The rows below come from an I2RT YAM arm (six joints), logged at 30 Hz.
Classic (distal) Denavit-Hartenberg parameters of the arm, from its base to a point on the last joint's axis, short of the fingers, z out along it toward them. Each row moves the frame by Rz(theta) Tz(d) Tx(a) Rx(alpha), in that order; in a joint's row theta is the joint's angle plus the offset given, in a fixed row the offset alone. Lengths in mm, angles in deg.
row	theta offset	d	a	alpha
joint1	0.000	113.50	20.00	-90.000
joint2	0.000	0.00	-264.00	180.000
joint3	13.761	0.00	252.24	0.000
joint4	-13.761	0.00	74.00	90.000
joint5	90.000	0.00	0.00	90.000
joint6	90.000	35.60	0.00	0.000
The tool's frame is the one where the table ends.
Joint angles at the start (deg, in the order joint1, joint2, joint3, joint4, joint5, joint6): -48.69 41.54 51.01 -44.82 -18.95 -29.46
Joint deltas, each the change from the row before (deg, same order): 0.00 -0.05 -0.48 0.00 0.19 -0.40; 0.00 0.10 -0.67 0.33 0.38 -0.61; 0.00 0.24 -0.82 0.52 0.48 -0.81; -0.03 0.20 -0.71 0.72 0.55 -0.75; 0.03 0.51 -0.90 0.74 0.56 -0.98; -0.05 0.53 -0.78 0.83 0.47 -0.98; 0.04 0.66 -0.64 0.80 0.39 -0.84; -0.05 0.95 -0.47 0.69 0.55 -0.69; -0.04 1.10 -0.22 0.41 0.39 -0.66; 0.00 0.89 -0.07 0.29 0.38 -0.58; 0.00 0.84 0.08 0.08 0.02 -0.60
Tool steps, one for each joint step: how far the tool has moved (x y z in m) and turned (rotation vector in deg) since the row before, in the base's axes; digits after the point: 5 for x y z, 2 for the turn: 0.00001 -0.00019 -0.00259 -0.05 0.51 0.07; 0.00061 -0.00103 -0.00350 -0.27 0.68 0.03; 0.00105 -0.00163 -0.00439 -0.38 0.87 0.07; 0.00095 -0.00169 -0.00341 -0.62 0.65 -0.04; 0.00175 -0.00238 -0.00518 -0.43 1.07 0.15; 0.00164 -0.00250 -0.00446 -0.53 0.91 0.16; 0.00201 -0.00248 -0.00405 -0.38 0.83 0.23; 0.00223 -0.00325 -0.00402 -0.16 1.01 -0.06; 0.00235 -0.00320 -0.00343 0.07 1.04 0.07; 0.00188 -0.00250 -0.00229 -0.05 0.85 0.08; 0.00176 -0.00203 -0.00161 0.10 0.69 0.37
